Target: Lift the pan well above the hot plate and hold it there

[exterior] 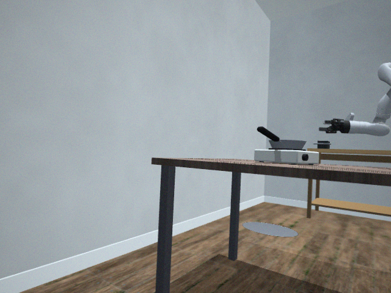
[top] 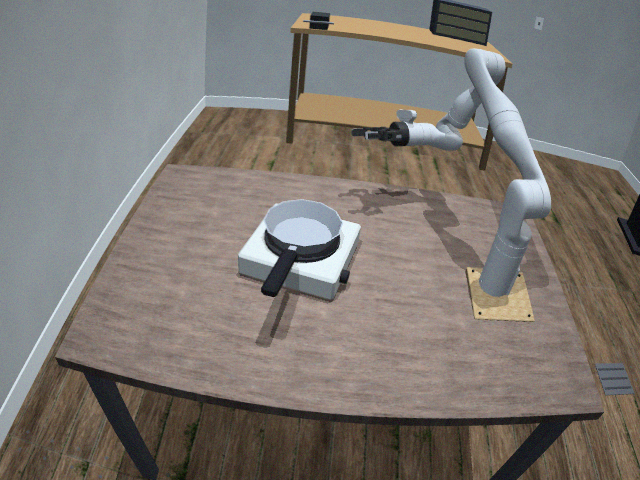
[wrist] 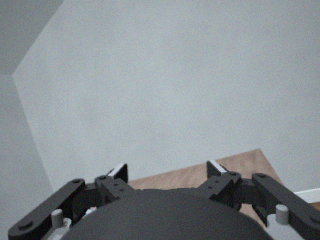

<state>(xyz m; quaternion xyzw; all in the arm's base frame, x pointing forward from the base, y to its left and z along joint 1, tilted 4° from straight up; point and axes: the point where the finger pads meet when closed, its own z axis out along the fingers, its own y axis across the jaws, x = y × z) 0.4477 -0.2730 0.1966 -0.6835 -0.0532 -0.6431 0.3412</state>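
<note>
The pan lies 370 mm to the left of my hand, 120 mm below it and 70 mm ahead of it. Round my hand: hot plate: 310 mm to the left, 190 mm below, 50 mm ahead.
</note>
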